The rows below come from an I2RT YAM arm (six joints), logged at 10 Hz.
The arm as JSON. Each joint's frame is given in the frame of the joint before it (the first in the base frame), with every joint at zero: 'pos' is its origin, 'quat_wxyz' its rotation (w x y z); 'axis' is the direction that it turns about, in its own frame. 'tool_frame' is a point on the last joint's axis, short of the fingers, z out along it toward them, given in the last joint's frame.
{
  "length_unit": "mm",
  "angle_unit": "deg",
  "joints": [
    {
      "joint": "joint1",
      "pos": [
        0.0,
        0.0,
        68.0
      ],
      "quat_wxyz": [
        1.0,
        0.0,
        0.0,
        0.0
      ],
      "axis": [
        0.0,
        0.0,
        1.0
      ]
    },
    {
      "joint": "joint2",
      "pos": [
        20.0,
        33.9,
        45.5
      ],
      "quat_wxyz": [
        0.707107,
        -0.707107,
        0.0,
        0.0
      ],
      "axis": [
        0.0,
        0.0,
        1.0
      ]
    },
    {
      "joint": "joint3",
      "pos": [
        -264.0,
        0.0,
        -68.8
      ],
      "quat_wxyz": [
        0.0,
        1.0,
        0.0,
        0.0
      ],
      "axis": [
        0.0,
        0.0,
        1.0
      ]
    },
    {
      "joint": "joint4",
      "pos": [
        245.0,
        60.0,
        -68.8
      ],
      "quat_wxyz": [
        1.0,
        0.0,
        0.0,
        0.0
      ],
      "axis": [
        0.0,
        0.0,
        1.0
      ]
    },
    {
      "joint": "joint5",
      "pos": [
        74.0,
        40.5,
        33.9
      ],
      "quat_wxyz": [
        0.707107,
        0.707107,
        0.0,
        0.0
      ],
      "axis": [
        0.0,
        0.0,
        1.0
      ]
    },
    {
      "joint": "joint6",
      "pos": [
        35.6,
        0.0,
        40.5
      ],
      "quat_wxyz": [
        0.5,
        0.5,
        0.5,
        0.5
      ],
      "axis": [
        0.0,
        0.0,
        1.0
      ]
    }
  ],
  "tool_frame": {
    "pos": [
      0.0,
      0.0,
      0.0
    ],
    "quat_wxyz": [
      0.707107,
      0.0,
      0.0,
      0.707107
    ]
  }
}
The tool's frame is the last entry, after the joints.
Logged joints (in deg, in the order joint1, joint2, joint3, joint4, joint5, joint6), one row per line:
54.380, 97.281, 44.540, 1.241, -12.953, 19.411
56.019, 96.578, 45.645, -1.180, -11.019, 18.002
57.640, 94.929, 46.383, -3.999, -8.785, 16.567
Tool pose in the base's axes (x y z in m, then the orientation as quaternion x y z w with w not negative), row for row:
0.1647, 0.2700, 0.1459, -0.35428, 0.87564, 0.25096, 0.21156
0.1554, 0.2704, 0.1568, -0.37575, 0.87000, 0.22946, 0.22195
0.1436, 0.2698, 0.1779, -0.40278, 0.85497, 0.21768, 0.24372
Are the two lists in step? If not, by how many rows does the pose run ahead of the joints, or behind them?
The pose runs 2 rows ahead of the joints: the pose in row i belongs to the joints in row i + 2.
